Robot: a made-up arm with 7 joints.
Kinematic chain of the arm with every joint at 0, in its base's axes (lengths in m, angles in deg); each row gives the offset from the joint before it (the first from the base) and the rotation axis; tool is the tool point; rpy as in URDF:
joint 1: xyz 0 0 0.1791 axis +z
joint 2: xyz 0 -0.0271 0.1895 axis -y
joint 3: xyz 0 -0.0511 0.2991 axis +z
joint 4: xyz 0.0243 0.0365 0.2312 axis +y
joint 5: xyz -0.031 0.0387 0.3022 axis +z
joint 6: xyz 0 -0.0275 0.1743 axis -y
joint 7: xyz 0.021 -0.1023 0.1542 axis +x
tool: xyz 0 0 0 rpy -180 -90 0
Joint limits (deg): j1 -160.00..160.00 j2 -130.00..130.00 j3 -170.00..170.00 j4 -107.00..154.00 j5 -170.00..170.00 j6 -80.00..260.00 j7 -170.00..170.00
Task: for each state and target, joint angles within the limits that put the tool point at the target. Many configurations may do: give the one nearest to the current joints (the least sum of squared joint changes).
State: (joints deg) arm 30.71 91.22 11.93 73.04 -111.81 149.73 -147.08
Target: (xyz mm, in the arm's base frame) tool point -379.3 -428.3 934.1
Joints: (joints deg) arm 55.74 73.20 -8.51 80.89 -109.68 151.90 -147.08
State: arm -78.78 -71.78 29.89 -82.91 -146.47 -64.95 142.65
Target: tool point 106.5 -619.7 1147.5
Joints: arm -65.62 -68.66 24.60 -39.23 -153.26 -43.35 142.65
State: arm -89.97 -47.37 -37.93 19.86 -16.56 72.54 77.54
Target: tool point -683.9 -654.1 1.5
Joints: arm -113.75 -88.01 -30.67 73.40 -4.91 74.66 77.54
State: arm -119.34 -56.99 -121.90 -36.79 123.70 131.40 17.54
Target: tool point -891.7 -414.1 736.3
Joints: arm -146.77 -67.72 -122.60 -18.00 135.48 96.48 17.54
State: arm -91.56 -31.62 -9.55 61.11 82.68 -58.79 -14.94
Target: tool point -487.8 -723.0 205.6
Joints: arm -113.91 -56.89 -24.46 67.35 78.77 -52.66 -14.94
